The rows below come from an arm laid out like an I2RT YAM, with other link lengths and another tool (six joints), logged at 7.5 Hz.
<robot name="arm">
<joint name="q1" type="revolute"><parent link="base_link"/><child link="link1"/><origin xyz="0 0 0.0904" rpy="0 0 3.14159"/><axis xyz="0 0 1"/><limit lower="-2.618" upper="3.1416"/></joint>
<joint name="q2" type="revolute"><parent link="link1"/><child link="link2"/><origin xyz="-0.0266 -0.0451 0.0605" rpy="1.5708 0 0"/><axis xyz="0 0 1"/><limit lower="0" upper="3.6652"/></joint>
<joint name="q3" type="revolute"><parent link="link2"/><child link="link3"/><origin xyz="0.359 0 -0.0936" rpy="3.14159 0 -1.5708"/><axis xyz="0 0 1"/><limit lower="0" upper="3.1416"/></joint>
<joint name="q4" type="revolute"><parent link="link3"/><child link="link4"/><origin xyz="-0.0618 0.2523 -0.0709"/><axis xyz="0 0 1"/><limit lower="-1.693" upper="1.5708"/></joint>
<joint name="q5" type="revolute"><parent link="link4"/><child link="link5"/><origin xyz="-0.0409 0.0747 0.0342" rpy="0 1.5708 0"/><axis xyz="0 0 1"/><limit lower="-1.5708" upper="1.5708"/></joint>
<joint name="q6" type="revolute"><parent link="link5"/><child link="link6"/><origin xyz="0 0.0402 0.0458" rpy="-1.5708 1.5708 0"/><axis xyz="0 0 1"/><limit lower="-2.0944" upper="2.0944"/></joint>
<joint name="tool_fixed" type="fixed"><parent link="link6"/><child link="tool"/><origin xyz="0.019 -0.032 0.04" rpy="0.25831 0 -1.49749"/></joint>
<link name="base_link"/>
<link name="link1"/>
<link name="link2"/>
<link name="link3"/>
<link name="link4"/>
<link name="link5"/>
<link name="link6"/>
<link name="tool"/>
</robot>
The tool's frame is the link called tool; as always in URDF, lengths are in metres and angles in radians.
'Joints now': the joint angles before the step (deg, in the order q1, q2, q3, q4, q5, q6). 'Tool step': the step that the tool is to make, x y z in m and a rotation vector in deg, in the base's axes. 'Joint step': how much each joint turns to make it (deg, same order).
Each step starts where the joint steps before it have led.
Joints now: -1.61 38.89 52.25 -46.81 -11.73 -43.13
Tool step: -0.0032 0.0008 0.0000 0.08 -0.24 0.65
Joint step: 0.03 -0.50 -0.02 -0.30 -0.56 -0.27
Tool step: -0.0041 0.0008 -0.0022 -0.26 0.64 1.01
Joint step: -0.07 -0.35 -0.04 -1.13 -0.74 -0.85
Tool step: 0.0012 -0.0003 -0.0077 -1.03 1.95 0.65
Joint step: 0.08 0.59 -0.80 -0.80 0.16 -1.25
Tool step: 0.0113 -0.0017 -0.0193 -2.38 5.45 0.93
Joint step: 0.17 3.14 -2.13 -0.65 1.00 -2.49
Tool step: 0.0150 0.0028 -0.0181 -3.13 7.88 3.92
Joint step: 2.86 5.77 -0.82 -1.87 1.53 -2.98
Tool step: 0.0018 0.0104 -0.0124 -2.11 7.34 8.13
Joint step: 5.09 4.55 0.05 -3.60 -0.46 -3.46
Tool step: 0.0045 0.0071 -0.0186 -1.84 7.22 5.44
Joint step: 3.03 4.82 -1.60 -1.48 -0.39 -2.56
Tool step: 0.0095 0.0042 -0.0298 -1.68 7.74 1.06
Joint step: 1.22 5.86 -3.87 1.82 0.32 0.05
